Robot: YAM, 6 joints.
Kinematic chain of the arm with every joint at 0, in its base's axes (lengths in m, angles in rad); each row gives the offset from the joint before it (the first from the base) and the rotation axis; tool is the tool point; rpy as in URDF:
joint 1: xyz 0 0 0.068 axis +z
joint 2: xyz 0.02 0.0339 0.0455 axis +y
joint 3: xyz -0.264 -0.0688 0 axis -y
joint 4: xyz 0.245 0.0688 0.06 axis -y
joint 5: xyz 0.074 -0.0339 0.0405 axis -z
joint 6: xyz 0.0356 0 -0.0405 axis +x
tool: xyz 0 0 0 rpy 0 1.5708 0
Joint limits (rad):
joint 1: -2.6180..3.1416
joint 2: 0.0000..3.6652
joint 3: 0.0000..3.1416
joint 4: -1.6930..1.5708
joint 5: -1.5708..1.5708
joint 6: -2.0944..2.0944
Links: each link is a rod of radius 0.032 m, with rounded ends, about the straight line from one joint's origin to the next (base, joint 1, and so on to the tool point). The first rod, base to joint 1, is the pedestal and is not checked.
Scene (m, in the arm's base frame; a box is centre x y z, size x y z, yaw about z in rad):
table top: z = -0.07
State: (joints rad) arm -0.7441 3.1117 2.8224 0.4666 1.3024 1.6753
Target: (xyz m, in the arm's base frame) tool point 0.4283 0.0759 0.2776
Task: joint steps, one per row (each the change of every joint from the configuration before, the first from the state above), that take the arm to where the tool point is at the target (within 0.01 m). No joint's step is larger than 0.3 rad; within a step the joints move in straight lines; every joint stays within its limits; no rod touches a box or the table.
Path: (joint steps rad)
1: 0.2003 -0.2319 -0.2647 -0.0789 0.0537 0.0000
2: 0.2003 -0.2318 -0.2647 -0.0789 0.0537 0.0000
3: 0.2003 -0.2319 -0.2647 -0.0789 0.0536 0.0000
4: 0.2002 -0.2319 -0.2647 -0.0789 0.0537 0.0000
5: 0.2003 -0.2319 -0.2647 -0.0789 0.0537 0.0000

